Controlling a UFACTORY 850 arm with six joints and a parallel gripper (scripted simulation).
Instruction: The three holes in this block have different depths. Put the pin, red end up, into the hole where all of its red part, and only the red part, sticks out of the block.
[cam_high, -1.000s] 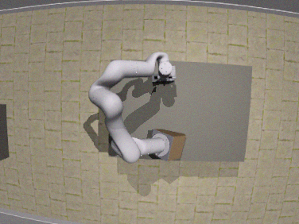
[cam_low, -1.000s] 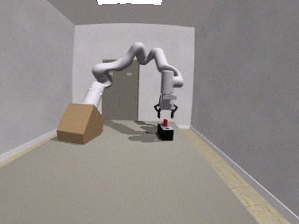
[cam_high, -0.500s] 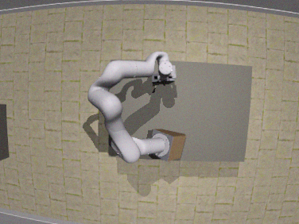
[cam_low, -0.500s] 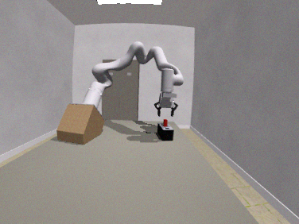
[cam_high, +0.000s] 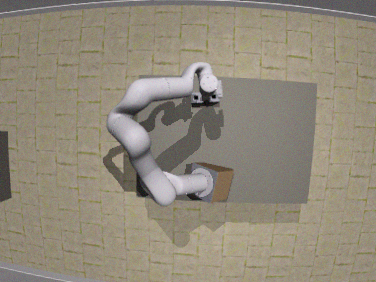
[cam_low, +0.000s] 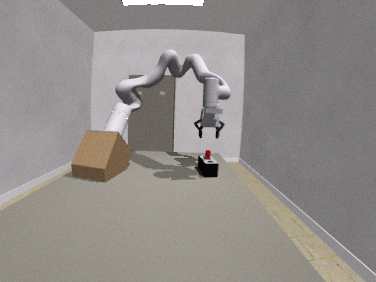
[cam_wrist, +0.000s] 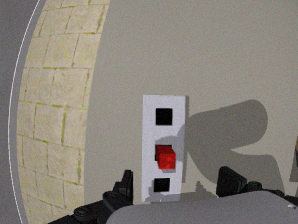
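My hand is 100 mm above the pin. The rest, counted from my hand: block (160 mm below).
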